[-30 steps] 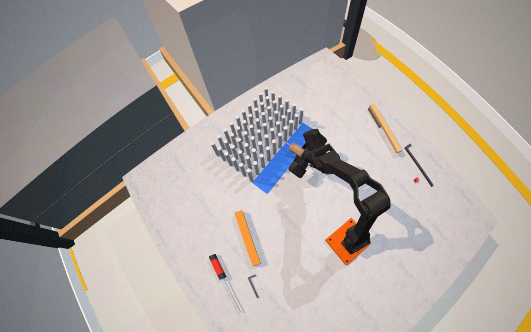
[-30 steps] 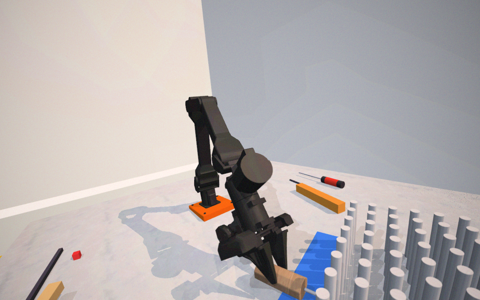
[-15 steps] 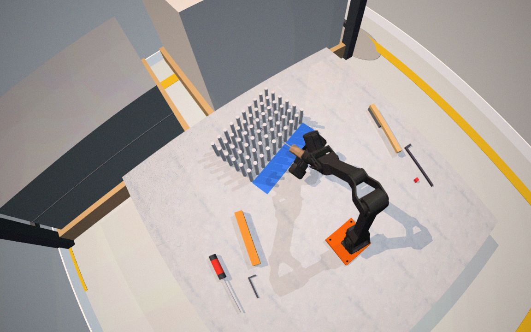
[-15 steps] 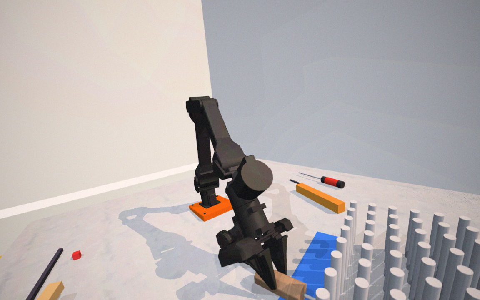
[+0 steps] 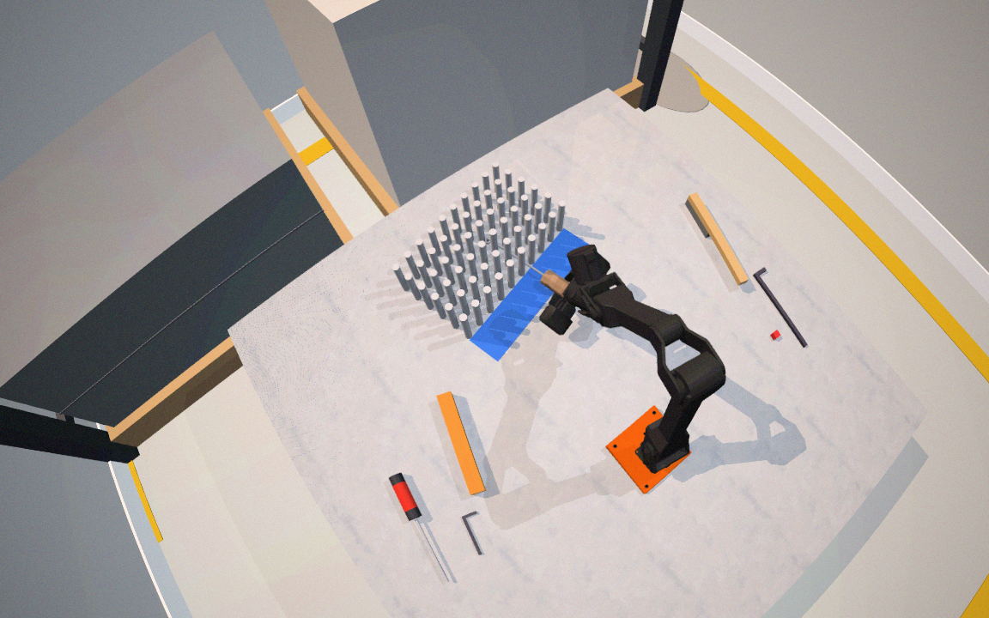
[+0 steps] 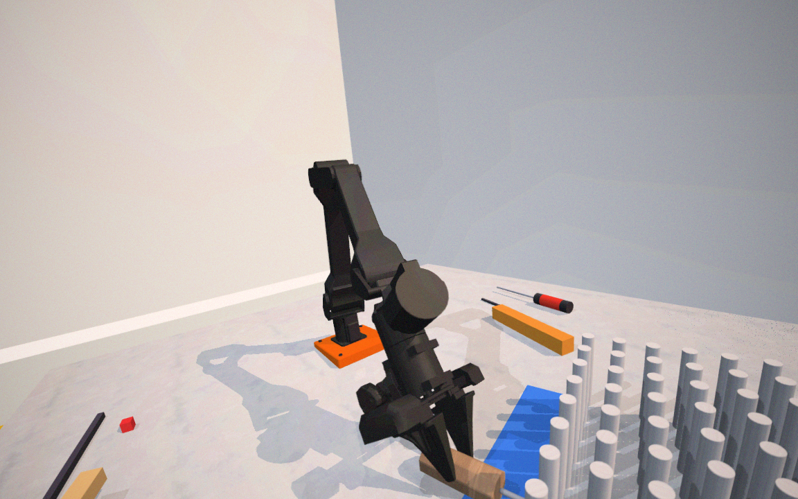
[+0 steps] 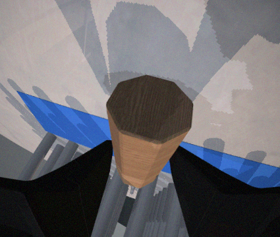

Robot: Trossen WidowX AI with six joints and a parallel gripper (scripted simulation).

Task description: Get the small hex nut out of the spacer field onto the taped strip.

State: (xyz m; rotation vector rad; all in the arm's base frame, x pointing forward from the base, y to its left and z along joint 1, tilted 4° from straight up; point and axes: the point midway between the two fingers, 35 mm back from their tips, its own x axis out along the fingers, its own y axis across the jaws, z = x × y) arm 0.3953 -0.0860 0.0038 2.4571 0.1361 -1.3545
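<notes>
The blue taped strip lies 40 mm ahead of my gripper tip, 50 mm to the left of it and 20 mm below it. The rest, counted from my gripper tip: orange bar (140 mm behind, 390 mm to the left); then wood-handled hook tool (100 mm ahead, 20 mm to the left, 10 mm below); then red cube (430 mm behind, 340 mm to the right, 10 mm below).
</notes>
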